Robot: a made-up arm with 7 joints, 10 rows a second.
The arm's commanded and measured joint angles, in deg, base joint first. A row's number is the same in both.
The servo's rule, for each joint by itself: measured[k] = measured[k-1] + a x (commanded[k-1-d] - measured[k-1]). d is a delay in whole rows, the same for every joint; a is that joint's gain. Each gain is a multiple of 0.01, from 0.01 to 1. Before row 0 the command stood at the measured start. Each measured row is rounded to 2 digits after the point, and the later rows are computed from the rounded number. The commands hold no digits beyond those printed.
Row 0, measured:
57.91, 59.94, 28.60, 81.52, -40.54, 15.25, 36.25
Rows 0 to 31, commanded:
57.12, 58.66, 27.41, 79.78, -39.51, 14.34, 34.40
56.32, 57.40, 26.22, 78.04, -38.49, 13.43, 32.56
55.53, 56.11, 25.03, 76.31, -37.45, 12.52, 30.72
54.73, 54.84, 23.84, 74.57, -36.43, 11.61, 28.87
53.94, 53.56, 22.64, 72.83, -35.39, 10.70, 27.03
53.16, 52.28, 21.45, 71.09, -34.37, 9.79, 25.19
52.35, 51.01, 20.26, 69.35, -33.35, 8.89, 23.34
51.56, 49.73, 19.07, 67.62, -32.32, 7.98, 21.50
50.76, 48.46, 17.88, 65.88, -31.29, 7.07, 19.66
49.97, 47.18, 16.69, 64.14, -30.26, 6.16, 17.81
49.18, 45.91, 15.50, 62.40, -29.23, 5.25, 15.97
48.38, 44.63, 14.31, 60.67, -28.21, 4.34, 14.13
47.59, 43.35, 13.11, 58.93, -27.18, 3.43, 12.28
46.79, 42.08, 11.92, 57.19, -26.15, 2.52, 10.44
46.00, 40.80, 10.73, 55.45, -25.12, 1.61, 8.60
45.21, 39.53, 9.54, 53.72, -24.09, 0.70, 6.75
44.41, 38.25, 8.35, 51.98, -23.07, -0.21, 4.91
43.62, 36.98, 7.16, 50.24, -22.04, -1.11, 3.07
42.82, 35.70, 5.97, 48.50, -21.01, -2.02, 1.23
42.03, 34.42, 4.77, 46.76, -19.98, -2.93, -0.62
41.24, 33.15, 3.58, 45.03, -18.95, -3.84, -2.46
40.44, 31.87, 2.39, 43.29, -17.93, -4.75, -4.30
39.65, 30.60, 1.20, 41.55, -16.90, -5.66, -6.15
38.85, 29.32, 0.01, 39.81, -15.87, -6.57, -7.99
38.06, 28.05, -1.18, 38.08, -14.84, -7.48, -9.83
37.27, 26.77, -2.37, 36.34, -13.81, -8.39, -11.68
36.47, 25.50, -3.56, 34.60, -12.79, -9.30, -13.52
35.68, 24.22, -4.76, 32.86, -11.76, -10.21, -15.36
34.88, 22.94, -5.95, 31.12, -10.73, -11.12, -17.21
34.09, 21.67, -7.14, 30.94, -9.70, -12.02, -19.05
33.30, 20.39, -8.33, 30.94, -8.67, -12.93, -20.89
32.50, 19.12, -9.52, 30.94, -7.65, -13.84, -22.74
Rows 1 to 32, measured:
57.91, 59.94, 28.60, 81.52, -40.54, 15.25, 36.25
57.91, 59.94, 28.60, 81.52, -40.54, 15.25, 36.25
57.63, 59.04, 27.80, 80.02, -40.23, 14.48, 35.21
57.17, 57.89, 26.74, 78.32, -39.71, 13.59, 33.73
56.60, 56.64, 25.59, 76.59, -39.03, 12.68, 32.04
55.95, 55.38, 24.42, 74.85, -38.25, 11.77, 30.26
55.25, 54.11, 23.23, 73.11, -37.39, 10.86, 28.45
54.52, 52.83, 22.04, 71.37, -36.48, 9.95, 26.62
53.76, 51.56, 20.85, 69.63, -35.54, 9.05, 24.78
52.99, 50.28, 19.66, 67.90, -34.57, 8.14, 22.94
52.21, 49.01, 18.47, 66.16, -33.59, 7.23, 21.10
51.43, 47.73, 17.28, 64.42, -32.59, 6.32, 19.26
50.64, 46.46, 16.09, 62.68, -31.58, 5.41, 17.42
49.85, 45.18, 14.90, 60.95, -30.57, 4.50, 15.58
49.06, 43.90, 13.70, 59.21, -29.55, 3.59, 13.73
48.27, 42.63, 12.51, 57.47, -28.53, 2.68, 11.89
47.48, 41.35, 11.32, 55.73, -27.51, 1.77, 10.05
46.69, 40.08, 10.13, 54.00, -26.48, 0.86, 8.20
45.89, 38.80, 8.94, 52.26, -25.46, -0.05, 6.36
45.10, 37.53, 7.75, 50.52, -24.43, -0.95, 4.52
44.30, 36.25, 6.56, 48.78, -23.40, -1.86, 2.68
43.51, 34.97, 5.36, 47.04, -22.37, -2.77, 0.83
42.72, 33.70, 4.17, 45.31, -21.34, -3.68, -1.01
41.92, 32.42, 2.98, 43.57, -20.32, -4.59, -2.85
41.13, 31.15, 1.79, 41.83, -19.29, -5.50, -4.70
40.33, 29.87, 0.60, 40.09, -18.26, -6.41, -6.54
39.54, 28.60, -0.59, 38.36, -17.23, -7.32, -8.38
38.75, 27.32, -1.78, 36.62, -16.20, -8.23, -10.23
37.95, 26.05, -2.97, 34.88, -15.18, -9.14, -12.07
37.16, 24.77, -4.17, 33.14, -14.15, -10.05, -13.91
36.36, 23.49, -5.36, 31.40, -13.12, -10.96, -15.76
35.57, 22.22, -6.55, 31.00, -12.09, -11.86, -17.60
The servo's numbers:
d 2
a 0.35 0.70 0.67 0.86 0.30 0.85 0.56

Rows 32 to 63, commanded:
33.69, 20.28, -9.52, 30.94, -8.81, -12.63, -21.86
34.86, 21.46, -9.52, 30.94, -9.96, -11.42, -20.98
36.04, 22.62, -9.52, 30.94, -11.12, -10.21, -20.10
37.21, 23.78, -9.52, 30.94, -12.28, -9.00, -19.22
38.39, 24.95, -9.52, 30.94, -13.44, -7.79, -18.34
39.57, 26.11, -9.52, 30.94, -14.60, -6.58, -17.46
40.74, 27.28, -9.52, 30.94, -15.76, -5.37, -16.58
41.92, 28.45, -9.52, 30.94, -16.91, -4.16, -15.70
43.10, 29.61, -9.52, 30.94, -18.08, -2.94, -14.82
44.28, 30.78, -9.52, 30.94, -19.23, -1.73, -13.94
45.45, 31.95, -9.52, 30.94, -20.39, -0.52, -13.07
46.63, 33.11, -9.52, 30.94, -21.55, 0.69, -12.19
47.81, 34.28, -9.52, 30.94, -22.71, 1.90, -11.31
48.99, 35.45, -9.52, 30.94, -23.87, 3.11, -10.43
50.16, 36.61, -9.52, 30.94, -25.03, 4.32, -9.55
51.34, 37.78, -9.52, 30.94, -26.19, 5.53, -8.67
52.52, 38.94, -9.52, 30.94, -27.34, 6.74, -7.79
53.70, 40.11, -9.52, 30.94, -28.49, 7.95, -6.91
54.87, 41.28, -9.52, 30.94, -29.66, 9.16, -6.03
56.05, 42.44, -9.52, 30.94, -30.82, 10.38, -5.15
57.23, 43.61, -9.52, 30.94, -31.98, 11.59, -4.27
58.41, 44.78, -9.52, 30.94, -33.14, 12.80, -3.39
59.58, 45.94, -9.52, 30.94, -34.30, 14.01, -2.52
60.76, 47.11, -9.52, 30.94, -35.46, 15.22, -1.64
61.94, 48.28, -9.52, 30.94, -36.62, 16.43, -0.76
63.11, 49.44, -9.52, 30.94, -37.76, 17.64, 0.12
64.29, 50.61, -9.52, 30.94, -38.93, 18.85, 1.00
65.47, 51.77, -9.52, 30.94, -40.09, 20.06, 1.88
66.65, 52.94, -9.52, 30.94, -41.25, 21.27, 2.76
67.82, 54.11, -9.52, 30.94, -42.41, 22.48, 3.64
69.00, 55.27, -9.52, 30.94, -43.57, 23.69, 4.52
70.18, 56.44, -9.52, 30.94, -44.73, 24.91, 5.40
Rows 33 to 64, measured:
34.78, 20.94, -7.74, 30.95, -11.06, -12.77, -19.44
33.98, 19.67, -8.93, 30.94, -10.04, -13.68, -21.29
33.88, 20.10, -9.33, 30.94, -9.67, -12.79, -21.61
34.22, 21.05, -9.46, 30.94, -9.76, -11.63, -21.26
34.86, 22.15, -9.50, 30.94, -10.17, -10.42, -20.61
35.68, 23.29, -9.51, 30.94, -10.80, -9.21, -19.83
36.63, 24.45, -9.52, 30.94, -11.59, -8.00, -19.00
37.66, 25.61, -9.52, 30.94, -12.49, -6.79, -18.14
38.74, 26.78, -9.52, 30.94, -13.47, -5.58, -17.27
39.85, 27.95, -9.52, 30.94, -14.50, -4.37, -16.39
40.99, 29.11, -9.52, 30.94, -15.57, -3.15, -15.51
42.14, 30.28, -9.52, 30.94, -16.67, -1.94, -14.63
43.30, 31.45, -9.52, 30.94, -17.79, -0.73, -13.76
44.47, 32.61, -9.52, 30.94, -18.92, 0.48, -12.88
45.64, 33.78, -9.52, 30.94, -20.06, 1.69, -12.00
46.81, 34.95, -9.52, 30.94, -21.20, 2.90, -11.12
47.98, 36.11, -9.52, 30.94, -22.35, 4.11, -10.24
49.16, 37.28, -9.52, 30.94, -23.50, 5.32, -9.36
50.34, 38.44, -9.52, 30.94, -24.65, 6.53, -8.48
51.52, 39.61, -9.52, 30.94, -25.80, 7.74, -7.60
52.69, 40.78, -9.52, 30.94, -26.96, 8.95, -6.72
53.87, 41.94, -9.52, 30.94, -28.12, 10.17, -5.84
55.05, 43.11, -9.52, 30.94, -29.28, 11.38, -4.96
56.23, 44.28, -9.52, 30.94, -30.44, 12.59, -4.08
57.40, 45.44, -9.52, 30.94, -31.60, 13.80, -3.21
58.58, 46.61, -9.52, 30.94, -32.76, 15.01, -2.33
59.76, 47.78, -9.52, 30.94, -33.92, 16.22, -1.45
60.93, 48.94, -9.52, 30.94, -35.07, 17.43, -0.57
62.11, 50.11, -9.52, 30.94, -36.23, 18.64, 0.31
63.29, 51.27, -9.52, 30.94, -37.39, 19.85, 1.19
64.47, 52.44, -9.52, 30.94, -38.55, 21.06, 2.07
65.64, 53.61, -9.52, 30.94, -39.71, 22.27, 2.95

